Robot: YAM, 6 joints.
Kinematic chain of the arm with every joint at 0, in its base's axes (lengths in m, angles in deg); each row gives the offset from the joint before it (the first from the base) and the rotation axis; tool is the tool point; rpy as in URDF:
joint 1: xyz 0 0 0.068 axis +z
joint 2: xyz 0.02 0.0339 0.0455 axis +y
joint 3: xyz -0.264 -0.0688 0 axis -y
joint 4: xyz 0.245 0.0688 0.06 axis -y
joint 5: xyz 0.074 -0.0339 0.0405 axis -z
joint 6: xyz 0.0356 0 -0.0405 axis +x
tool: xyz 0 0 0 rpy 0 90 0
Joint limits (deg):
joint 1: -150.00..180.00
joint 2: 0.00..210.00
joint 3: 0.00..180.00
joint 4: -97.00..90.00
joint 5: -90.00..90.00
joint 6: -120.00..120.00
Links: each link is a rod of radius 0.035 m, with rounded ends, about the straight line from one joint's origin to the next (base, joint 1, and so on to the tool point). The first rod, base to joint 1, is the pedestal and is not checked.
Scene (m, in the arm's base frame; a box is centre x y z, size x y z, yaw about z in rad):
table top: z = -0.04
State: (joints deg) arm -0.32 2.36 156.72 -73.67 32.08 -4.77
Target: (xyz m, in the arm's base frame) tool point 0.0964 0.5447 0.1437
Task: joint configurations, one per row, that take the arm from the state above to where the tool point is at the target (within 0.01 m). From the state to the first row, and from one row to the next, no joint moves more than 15 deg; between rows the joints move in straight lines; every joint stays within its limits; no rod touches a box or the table.
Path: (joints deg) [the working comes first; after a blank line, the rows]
Joints at the target: -101.60 0.00 178.93 -52.64 25.13 -4.77
Straight joint move there: clear.

1: -14.79 2.02 159.89 -70.67 31.09 -4.77
2: -29.26 1.69 163.07 -67.66 30.09 -4.77
3: -43.73 1.35 166.24 -64.66 29.10 -4.77
4: -58.20 1.01 169.41 -61.65 28.11 -4.77
5: -72.66 0.67 172.59 -58.65 27.11 -4.77
6: -87.13 0.34 175.76 -55.64 26.12 -4.77
7: -101.60 0.00 178.93 -52.64 25.13 -4.77

